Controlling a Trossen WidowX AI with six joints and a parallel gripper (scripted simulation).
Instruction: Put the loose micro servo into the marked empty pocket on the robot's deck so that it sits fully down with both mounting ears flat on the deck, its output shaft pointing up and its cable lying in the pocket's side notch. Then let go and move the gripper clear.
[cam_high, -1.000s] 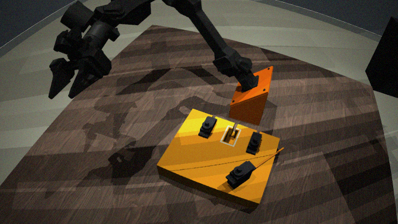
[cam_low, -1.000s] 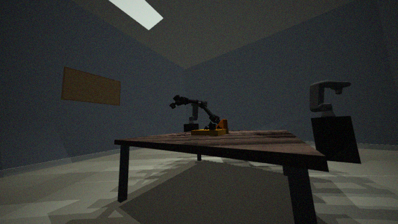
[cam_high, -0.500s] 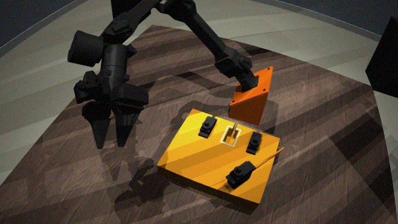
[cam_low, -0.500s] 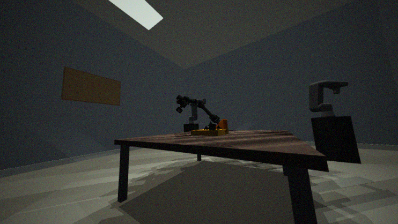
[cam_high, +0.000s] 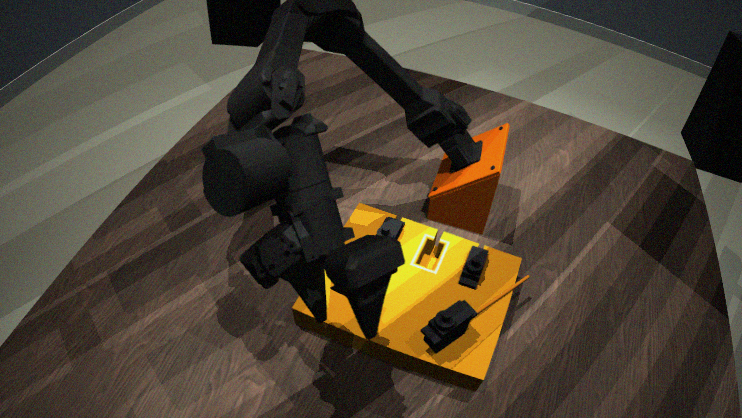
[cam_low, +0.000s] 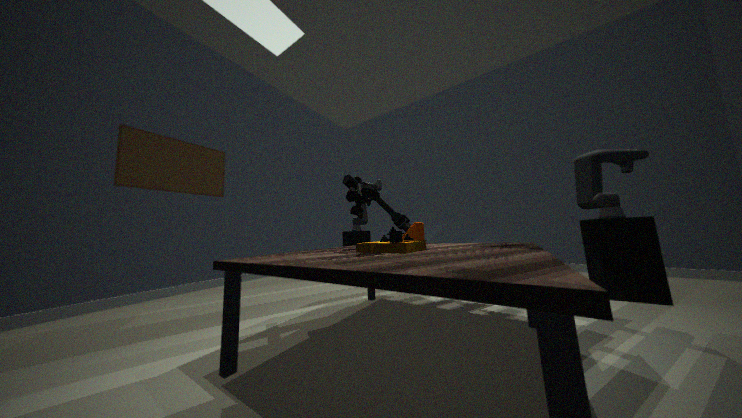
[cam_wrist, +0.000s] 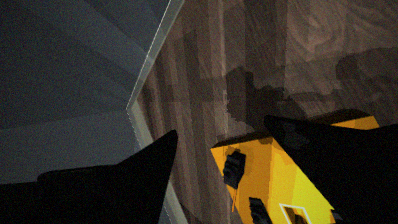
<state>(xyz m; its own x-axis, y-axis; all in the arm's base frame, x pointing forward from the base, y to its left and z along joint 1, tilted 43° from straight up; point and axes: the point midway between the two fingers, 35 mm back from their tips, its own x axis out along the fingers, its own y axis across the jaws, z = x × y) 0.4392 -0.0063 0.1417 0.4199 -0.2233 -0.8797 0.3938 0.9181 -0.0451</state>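
My gripper tip is now 15 cm past the yellow deck, 5 cm to the right of it and 18 cm above it.
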